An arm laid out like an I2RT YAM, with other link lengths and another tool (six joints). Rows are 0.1 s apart.
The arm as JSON. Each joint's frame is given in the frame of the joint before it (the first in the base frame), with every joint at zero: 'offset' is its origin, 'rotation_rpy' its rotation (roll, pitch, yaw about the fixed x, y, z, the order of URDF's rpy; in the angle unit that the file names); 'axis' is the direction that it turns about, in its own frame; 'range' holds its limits. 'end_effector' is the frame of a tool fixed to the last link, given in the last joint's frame.
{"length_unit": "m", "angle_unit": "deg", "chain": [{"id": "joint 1", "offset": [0.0, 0.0, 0.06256], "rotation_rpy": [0.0, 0.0, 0.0], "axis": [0.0, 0.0, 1.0], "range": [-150.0, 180.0]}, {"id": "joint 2", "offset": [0.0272, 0.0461, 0.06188], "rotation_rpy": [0.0, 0.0, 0.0], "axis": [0.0, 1.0, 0.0], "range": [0.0, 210.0]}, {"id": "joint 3", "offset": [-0.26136, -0.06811, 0.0], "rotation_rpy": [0.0, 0.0, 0.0], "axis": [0.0, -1.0, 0.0], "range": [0.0, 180.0]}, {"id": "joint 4", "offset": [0.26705, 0.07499, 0.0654], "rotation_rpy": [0.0, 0.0, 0.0], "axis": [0.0, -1.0, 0.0], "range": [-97.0, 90.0]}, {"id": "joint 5", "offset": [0.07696, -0.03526, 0.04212], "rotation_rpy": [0.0, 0.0, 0.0], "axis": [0.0, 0.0, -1.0], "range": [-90.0, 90.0]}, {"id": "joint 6", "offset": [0.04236, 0.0, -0.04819], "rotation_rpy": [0.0, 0.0, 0.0], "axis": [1.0, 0.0, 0.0], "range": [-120.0, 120.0]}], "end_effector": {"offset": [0.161, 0.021, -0.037], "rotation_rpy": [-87.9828, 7.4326, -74.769]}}
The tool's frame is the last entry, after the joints.
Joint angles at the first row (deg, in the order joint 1, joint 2, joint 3, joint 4, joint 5, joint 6):
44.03 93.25 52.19 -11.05 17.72 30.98
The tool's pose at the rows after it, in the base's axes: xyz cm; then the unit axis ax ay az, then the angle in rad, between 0 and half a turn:
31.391, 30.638, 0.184, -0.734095, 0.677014, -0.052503, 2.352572
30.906, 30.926, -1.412, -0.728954, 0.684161, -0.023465, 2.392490
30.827, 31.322, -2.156, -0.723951, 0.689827, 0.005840, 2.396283
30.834, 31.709, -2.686, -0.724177, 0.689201, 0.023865, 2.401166
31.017, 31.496, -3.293, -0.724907, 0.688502, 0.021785, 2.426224
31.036, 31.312, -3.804, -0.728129, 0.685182, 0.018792, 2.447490
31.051, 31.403, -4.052, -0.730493, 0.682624, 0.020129, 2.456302
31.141, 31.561, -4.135, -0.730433, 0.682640, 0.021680, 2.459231
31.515, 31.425, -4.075, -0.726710, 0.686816, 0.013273, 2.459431
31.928, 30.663, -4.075, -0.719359, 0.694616, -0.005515, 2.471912
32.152, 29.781, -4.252, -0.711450, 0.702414, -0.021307, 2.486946
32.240, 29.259, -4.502, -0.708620, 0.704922, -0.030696, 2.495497
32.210, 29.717, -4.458, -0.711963, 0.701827, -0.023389, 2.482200
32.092, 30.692, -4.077, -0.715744, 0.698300, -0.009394, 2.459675
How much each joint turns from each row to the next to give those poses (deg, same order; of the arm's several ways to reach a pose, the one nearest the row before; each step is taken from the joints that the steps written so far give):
-0.12 3.01 0.27 0.81 -3.24 0.90
-0.79 3.03 1.22 -0.90 -3.08 0.94
-1.25 1.59 0.29 0.79 -3.56 0.37
-0.66 1.49 0.63 0.47 -2.24 -0.27
-0.27 1.56 1.25 -1.04 0.15 -0.48
-0.03 1.14 0.82 -0.78 0.31 -0.65
0.02 0.77 0.64 -0.32 -0.16 -0.37
0.01 0.55 0.60 -0.24 -0.14 0.03
-0.01 0.21 0.46 -0.25 0.99 0.44
-0.10 -0.09 0.25 -1.01 2.20 0.69
-0.23 -0.10 -0.19 -0.76 1.84 0.71
-0.09 0.07 -0.36 -0.01 1.06 0.15
0.07 0.02 -0.19 0.97 -0.89 -0.29
0.35 -0.14 0.19 0.83 -1.52 0.03

